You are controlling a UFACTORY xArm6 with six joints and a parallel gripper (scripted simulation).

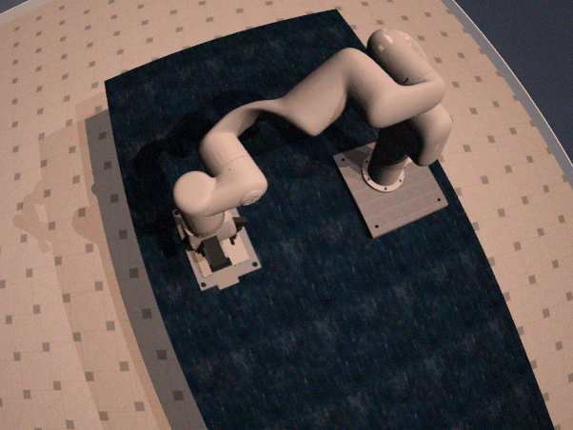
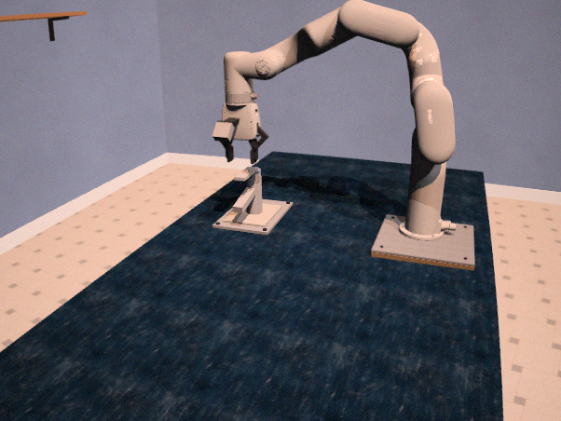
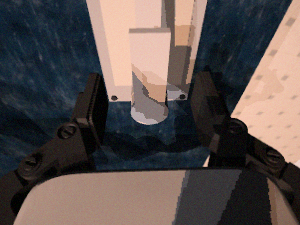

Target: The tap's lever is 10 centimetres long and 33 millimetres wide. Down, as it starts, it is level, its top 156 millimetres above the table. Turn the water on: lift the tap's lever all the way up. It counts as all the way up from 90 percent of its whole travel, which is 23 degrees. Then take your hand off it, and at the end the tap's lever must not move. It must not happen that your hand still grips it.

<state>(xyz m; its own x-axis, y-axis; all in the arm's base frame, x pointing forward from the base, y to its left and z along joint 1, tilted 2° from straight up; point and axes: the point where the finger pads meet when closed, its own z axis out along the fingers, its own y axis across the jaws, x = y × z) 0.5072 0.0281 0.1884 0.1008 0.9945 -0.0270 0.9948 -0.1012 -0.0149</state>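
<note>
My hand is 6 cm to the left of the pale lever and 7 cm above it.
</note>
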